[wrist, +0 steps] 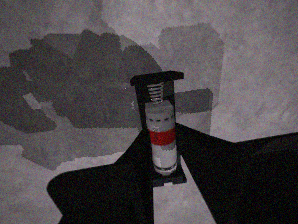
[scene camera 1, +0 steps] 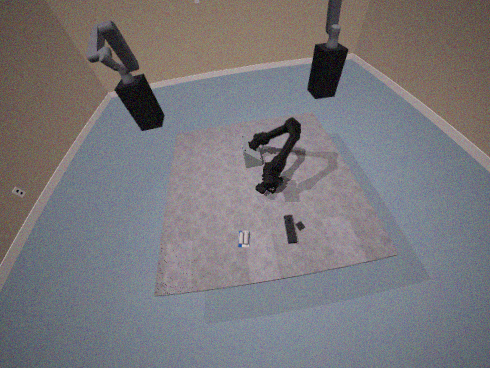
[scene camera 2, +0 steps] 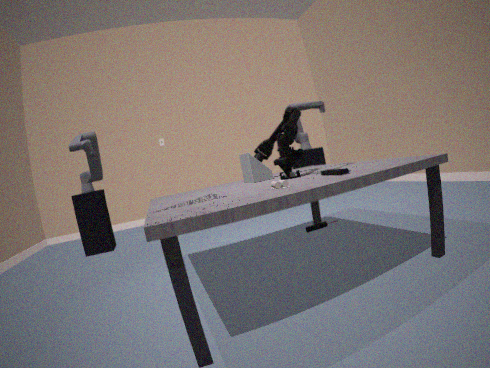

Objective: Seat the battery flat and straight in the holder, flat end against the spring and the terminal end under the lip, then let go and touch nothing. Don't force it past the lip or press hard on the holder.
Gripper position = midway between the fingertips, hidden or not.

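Observation:
In the wrist view, the gripper (wrist: 159, 128) shares the scene with a battery (wrist: 161, 124).

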